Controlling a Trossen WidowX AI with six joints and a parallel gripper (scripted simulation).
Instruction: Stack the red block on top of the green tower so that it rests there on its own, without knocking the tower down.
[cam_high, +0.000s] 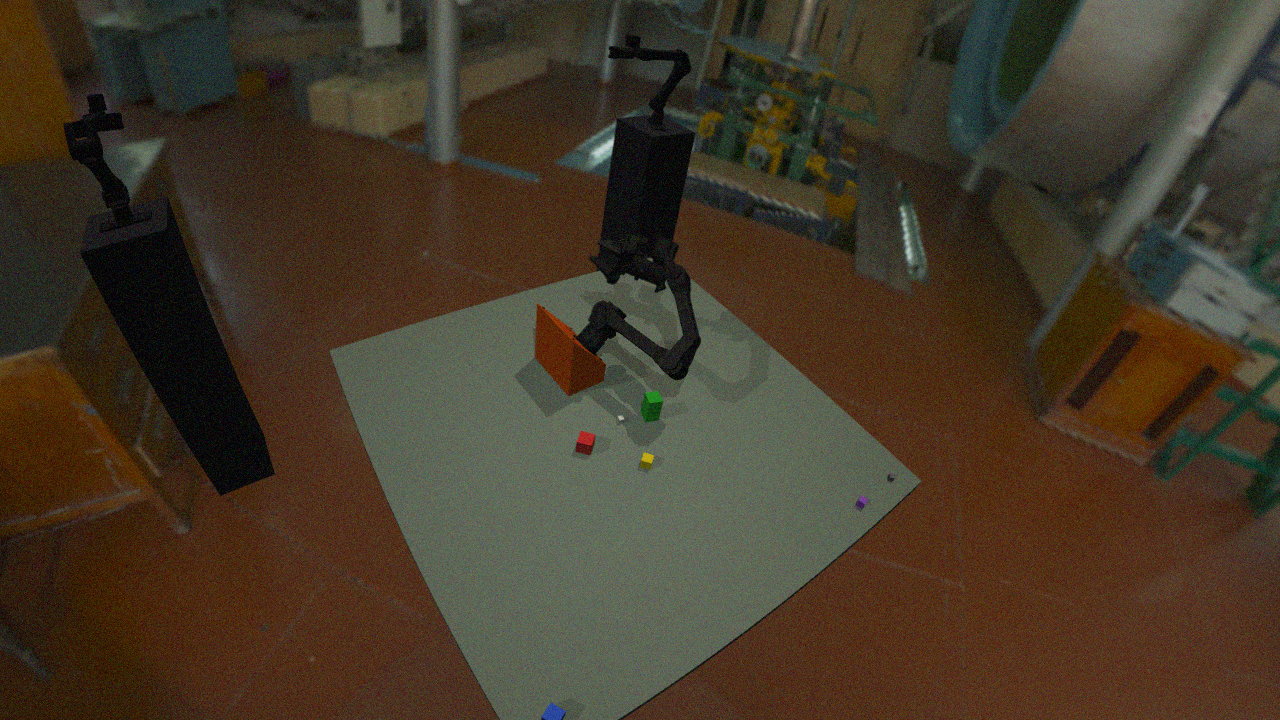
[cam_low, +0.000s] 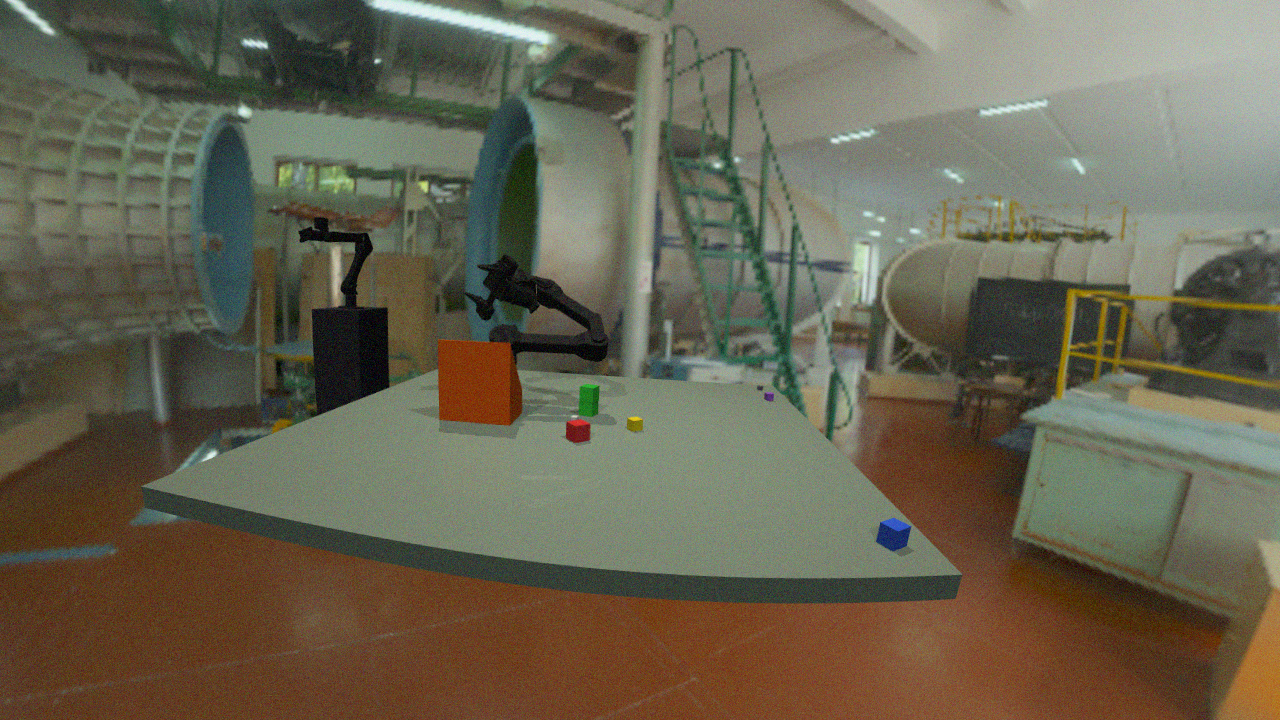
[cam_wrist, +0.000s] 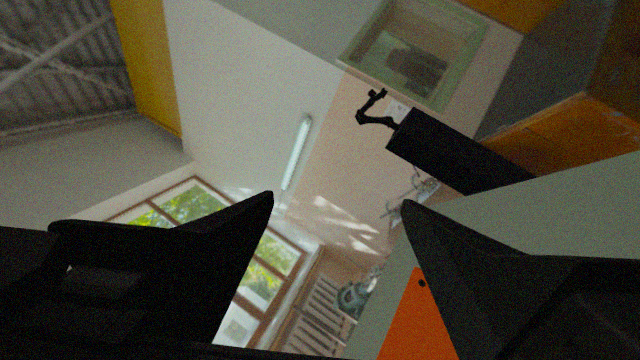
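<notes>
The red block lies 340 mm ahead of my gripper tip, 220 mm to the right of it and 330 mm below it. Round my gripper tip: purple cube (900 mm ahead, 300 mm to the left, 340 mm below); then yellow cube (470 mm ahead, 110 mm to the right, 340 mm below); then tiny white cube (310 mm ahead, 80 mm to the right, 340 mm below).
</notes>
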